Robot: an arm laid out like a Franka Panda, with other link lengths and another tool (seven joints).
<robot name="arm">
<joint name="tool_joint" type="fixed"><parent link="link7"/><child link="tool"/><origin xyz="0.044 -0.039 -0.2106" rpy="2.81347 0 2.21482"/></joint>
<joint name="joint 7" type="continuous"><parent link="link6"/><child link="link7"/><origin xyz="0.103 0 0"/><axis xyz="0 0 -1"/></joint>
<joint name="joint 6" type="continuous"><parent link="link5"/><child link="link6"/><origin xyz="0 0 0"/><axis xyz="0 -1 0"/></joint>
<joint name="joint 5" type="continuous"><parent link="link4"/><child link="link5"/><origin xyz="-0.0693 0 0.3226"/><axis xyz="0 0 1"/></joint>
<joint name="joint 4" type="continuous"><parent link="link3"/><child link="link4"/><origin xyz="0.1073 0 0"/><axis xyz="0 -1 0"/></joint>
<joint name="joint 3" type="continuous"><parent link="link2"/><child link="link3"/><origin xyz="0 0 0.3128"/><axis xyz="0 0 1"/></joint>
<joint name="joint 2" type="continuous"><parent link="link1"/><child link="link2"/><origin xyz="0 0 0"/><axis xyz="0 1 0"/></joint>
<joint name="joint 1" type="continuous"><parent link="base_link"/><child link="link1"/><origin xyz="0 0 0.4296"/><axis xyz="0 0 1"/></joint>
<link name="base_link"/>
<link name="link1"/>
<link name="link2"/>
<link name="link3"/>
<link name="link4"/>
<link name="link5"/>
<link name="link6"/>
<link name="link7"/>
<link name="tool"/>
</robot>
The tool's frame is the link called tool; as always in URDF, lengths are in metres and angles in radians. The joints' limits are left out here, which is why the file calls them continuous.
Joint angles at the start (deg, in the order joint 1, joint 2, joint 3, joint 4, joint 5, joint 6, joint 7):
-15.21 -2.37 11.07 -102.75 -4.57 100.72 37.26
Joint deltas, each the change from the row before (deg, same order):
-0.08 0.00 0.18 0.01 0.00 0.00 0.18
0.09 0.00 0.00 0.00 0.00 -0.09 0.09
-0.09 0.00 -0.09 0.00 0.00 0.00 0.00
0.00 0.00 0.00 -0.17 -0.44 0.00 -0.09
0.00 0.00 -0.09 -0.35 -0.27 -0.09 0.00
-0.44 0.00 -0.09 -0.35 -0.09 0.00 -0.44
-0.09 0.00 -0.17 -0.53 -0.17 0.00 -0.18
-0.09 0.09 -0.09 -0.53 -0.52 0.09 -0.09
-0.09 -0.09 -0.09 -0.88 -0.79 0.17 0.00
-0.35 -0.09 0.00 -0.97 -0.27 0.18 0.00
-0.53 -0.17 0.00 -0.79 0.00 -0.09 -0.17
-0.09 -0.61 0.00 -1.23 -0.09 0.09 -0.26
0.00 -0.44 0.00 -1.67 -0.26 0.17 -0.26
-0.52 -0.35 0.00 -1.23 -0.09 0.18 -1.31
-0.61 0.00 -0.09 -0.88 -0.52 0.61 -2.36
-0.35 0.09 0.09 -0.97 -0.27 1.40 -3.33
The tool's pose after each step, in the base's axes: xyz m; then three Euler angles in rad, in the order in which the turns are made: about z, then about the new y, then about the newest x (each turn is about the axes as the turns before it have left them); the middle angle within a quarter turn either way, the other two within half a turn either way. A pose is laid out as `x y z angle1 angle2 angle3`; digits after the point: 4 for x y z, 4 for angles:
0.5342 -0.1093 0.5520 1.5051 0.0865 2.8080
0.5340 -0.1085 0.5518 1.5051 0.0865 2.8095
0.5336 -0.1102 0.5518 1.5020 0.0864 2.8094
0.5332 -0.1115 0.5511 1.5052 0.0939 2.8126
0.5314 -0.1132 0.5485 1.5050 0.0985 2.8203
0.5296 -0.1182 0.5459 1.5044 0.0998 2.8273
0.5274 -0.1210 0.5421 1.5045 0.1024 2.8369
0.5257 -0.1242 0.5380 1.5059 0.1106 2.8466
0.5225 -0.1280 0.5335 1.5074 0.1239 2.8579
0.5186 -0.1317 0.5276 1.5042 0.1282 2.8704
0.5139 -0.1361 0.5231 1.4993 0.1282 2.8833
0.5085 -0.1364 0.5197 1.5039 0.1309 2.8936
0.5020 -0.1364 0.5118 1.5123 0.1353 2.9133
0.4972 -0.1404 0.5061 1.5285 0.1345 2.9290
0.4964 -0.1473 0.5009 1.5624 0.1371 2.9403
0.5004 -0.1494 0.4950 1.6203 0.1336 2.9430

